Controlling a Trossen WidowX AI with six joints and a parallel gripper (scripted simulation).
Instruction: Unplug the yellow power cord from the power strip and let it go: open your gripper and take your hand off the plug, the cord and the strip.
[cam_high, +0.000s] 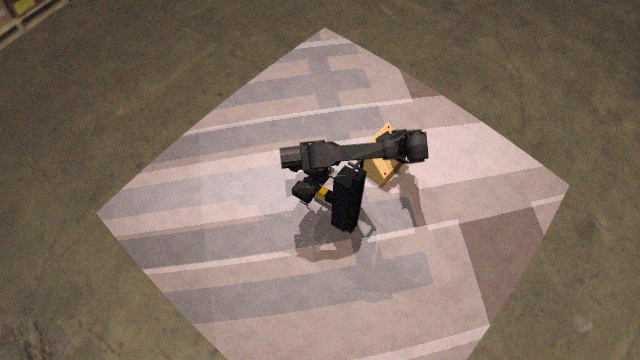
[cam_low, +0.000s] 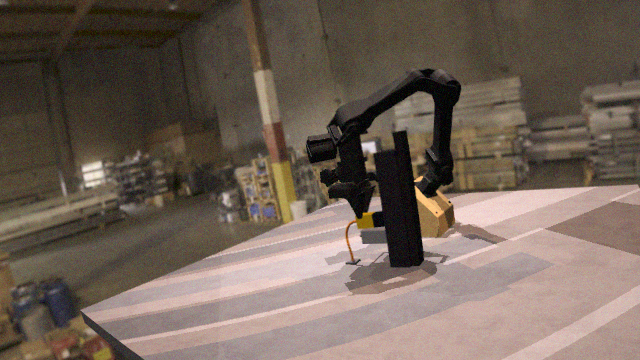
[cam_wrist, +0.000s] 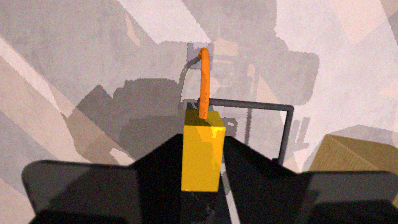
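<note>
My gripper tip is 10 mm past the yellow plug and 30 mm to the right of it. Round my gripper tip: black power strip (30 mm behind, 100 mm to the left, 20 mm above).
</note>
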